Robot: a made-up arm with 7 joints.
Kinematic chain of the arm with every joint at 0, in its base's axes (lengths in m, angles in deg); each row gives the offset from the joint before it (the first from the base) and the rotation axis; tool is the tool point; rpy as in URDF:
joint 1: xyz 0 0 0.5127 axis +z
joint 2: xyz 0 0 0 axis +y
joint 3: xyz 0 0 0.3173 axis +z
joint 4: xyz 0.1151 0 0 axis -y
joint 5: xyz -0.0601 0 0.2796 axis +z
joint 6: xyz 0 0 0 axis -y
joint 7: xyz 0.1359 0 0 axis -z
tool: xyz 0 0 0 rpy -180 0 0
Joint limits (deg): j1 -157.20..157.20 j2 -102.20..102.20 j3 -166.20..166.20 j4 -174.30..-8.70 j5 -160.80..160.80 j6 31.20..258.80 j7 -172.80..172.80
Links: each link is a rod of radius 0.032 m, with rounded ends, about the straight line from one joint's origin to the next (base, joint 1, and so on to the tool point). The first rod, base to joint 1, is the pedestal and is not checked.
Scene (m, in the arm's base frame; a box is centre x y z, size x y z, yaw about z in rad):
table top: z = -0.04
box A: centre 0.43 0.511 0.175 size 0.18 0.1 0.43 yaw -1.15
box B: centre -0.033 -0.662 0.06 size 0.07 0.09 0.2 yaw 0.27
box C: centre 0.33 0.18 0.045 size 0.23 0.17 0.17 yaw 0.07
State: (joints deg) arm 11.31 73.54 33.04 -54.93 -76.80 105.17 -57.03
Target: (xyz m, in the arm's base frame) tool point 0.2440 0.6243 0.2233
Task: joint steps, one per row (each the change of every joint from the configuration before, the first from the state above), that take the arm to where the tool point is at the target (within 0.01 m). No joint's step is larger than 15 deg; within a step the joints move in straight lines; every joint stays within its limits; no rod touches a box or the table.
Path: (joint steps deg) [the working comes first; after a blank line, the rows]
Joints at the target: 41.32 88.35 40.83 -59.08 -76.58 104.26 -57.03
Straight joint move there: touches box A.

1: -5.39 4.17 12.50 -3.70 -6.04 -1.47 -1.96
2: -5.39 4.17 12.50 -3.70 -6.04 -1.48 -1.95
3: -5.39 4.17 12.50 -3.69 -6.04 -1.47 -1.96
4: -5.38 4.17 12.50 -3.70 -6.04 -1.47 -1.95
5: -5.39 4.17 12.50 -3.70 -6.04 -1.48 -1.96
6: -5.39 4.17 12.50 -3.70 -6.04 -1.47 -1.95
7: 8.48 -0.07 -2.44 -11.99 -2.32 14.43 -2.87
8: 8.48 -0.07 -2.44 -11.99 -2.32 14.43 -2.87
9: 8.48 -0.07 -2.44 -11.99 -2.32 14.43 -2.87
10: 7.38 -2.00 -11.97 10.80 8.68 -7.08 4.07
11: 7.38 -2.00 -11.98 10.80 8.69 -7.07 4.06
12: 7.38 -2.00 -11.98 10.80 8.68 -7.07 4.07
13: 7.38 -2.00 -11.98 10.81 8.69 -7.07 4.07
14: 7.38 -2.00 -11.98 10.80 8.68 -7.07 4.07

